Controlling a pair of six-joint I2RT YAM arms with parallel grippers.
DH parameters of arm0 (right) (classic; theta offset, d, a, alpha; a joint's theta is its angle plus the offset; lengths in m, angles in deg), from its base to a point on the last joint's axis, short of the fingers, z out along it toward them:
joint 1: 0 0.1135 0.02 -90
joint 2: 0 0 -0.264 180
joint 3: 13.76 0 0.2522 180
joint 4: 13.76 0 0.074 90
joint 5: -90 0 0 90
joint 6: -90 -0.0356 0 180
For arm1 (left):
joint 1: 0 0.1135 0.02 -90
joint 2: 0 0 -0.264 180
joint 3: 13.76 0 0.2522 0
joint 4: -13.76 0 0.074 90
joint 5: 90 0 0 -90
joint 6: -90 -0.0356 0 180
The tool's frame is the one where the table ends.
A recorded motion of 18 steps. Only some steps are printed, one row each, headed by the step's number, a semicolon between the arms.
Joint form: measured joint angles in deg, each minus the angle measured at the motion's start. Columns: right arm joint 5, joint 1, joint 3, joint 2, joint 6, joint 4; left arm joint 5, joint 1, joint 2, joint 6, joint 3, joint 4.
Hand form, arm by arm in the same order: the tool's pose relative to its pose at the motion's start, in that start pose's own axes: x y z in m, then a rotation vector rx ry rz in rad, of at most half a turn. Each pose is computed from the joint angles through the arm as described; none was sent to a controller.
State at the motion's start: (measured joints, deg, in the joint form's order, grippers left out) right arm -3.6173 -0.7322 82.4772 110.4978 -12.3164 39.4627; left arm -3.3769 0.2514 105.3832 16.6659 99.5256 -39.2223
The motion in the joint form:
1: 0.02 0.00 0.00 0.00 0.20 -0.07; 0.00 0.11 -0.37 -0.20 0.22 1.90
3: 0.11 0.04 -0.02 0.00 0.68 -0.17; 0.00 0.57 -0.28 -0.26 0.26 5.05
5: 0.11 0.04 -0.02 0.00 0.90 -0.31; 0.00 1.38 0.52 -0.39 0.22 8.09
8: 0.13 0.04 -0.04 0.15 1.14 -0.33; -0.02 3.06 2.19 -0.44 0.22 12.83
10: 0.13 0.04 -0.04 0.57 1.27 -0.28; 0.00 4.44 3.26 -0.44 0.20 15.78
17: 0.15 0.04 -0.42 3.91 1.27 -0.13; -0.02 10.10 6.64 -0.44 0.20 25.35
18: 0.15 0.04 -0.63 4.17 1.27 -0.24; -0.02 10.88 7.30 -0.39 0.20 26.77
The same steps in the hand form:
1: -0.0001 0.0000 0.0000 -0.0006 -0.0011 -0.0034; -0.0055 -0.0006 -0.0036 0.0110 -0.0419 -0.0004
3: -0.0002 0.0004 0.0001 -0.0027 -0.0021 -0.0123; -0.0122 0.0009 -0.0033 0.0205 -0.0951 -0.0079
5: -0.0004 0.0005 0.0001 -0.0032 -0.0045 -0.0160; -0.0174 0.0054 0.0026 0.0208 -0.1344 -0.0171
8: -0.0002 0.0005 0.0011 -0.0030 -0.0019 -0.0204; -0.0253 0.0162 0.0146 0.0132 -0.1912 -0.0376
10: 0.0005 0.0005 0.0039 -0.0013 0.0061 -0.0232; -0.0304 0.0258 0.0220 0.0038 -0.2268 -0.0539
17: 0.0075 0.0005 0.0272 0.0120 0.0722 -0.0273; -0.0472 0.0693 0.0425 -0.0471 -0.3501 -0.1148
18: 0.0088 0.0004 0.0296 0.0133 0.0783 -0.0277; -0.0488 0.0758 0.0464 -0.0547 -0.3657 -0.1234

